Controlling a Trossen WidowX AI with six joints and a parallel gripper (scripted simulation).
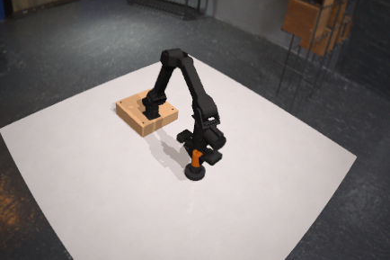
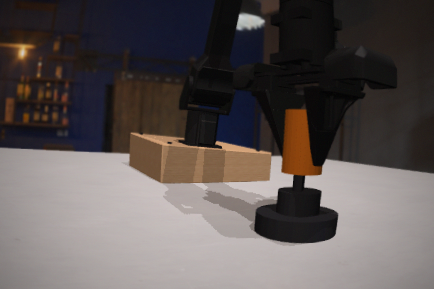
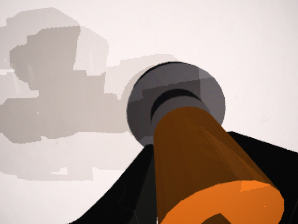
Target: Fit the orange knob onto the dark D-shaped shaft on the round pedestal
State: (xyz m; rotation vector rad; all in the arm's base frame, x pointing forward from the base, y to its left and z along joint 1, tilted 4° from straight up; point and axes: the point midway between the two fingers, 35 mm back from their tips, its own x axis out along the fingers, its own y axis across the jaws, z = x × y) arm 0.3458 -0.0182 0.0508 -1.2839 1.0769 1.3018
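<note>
Now: gripper tip 2 cm below the orange knob. The rest, counted from my gripper tip: dark round pedestal: 4 cm below.
</note>
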